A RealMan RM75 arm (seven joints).
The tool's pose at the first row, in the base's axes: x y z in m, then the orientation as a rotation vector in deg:
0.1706 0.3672 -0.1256 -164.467 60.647 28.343
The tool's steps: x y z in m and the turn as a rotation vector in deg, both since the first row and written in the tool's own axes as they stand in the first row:
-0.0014 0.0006 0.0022 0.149 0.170 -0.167
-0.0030 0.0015 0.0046 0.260 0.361 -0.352
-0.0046 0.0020 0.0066 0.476 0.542 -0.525
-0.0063 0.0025 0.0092 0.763 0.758 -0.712
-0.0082 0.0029 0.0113 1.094 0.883 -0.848
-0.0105 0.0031 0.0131 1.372 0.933 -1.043
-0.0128 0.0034 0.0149 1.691 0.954 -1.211
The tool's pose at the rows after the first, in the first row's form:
0.1686 0.3679 -0.1272 -164.497 60.415 27.998
0.1662 0.3686 -0.1289 -164.576 60.160 27.649
0.1642 0.3695 -0.1303 -164.554 59.916 27.245
0.1619 0.3706 -0.1322 -164.493 59.653 26.744
0.1597 0.3718 -0.1336 -164.324 59.449 26.345
0.1574 0.3733 -0.1345 -164.182 59.152 26.081
0.1551 0.3748 -0.1355 -163.978 58.888 25.832

